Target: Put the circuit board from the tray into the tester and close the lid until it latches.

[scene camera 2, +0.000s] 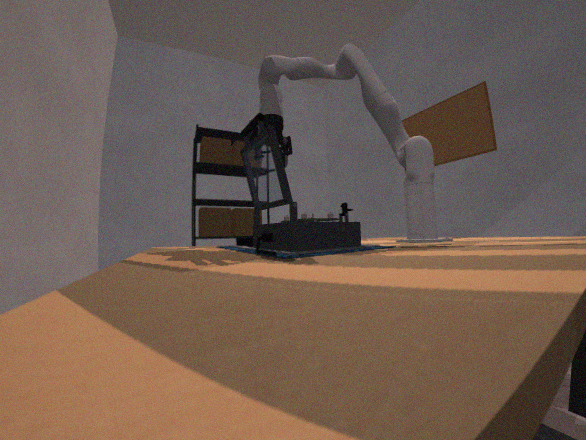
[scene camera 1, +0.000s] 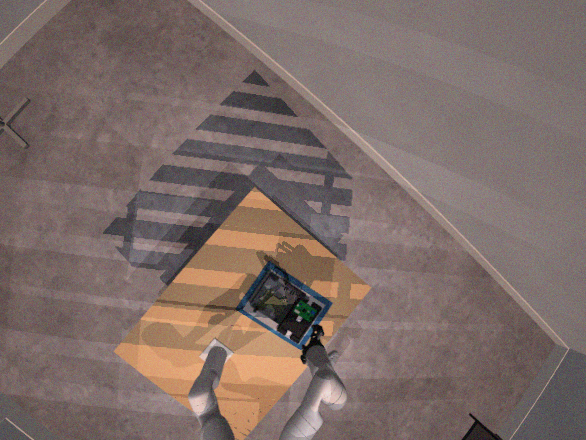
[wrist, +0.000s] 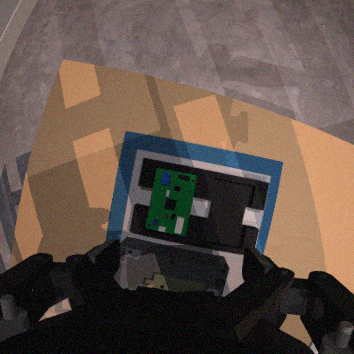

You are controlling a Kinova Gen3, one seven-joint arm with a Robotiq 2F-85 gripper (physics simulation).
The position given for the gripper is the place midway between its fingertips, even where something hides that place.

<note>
The gripper (wrist: 180,257) is open and holds nothing. Also in view: a green circuit board (wrist: 172,192). Further things: a tester lid (scene camera 2: 262,159).
</note>
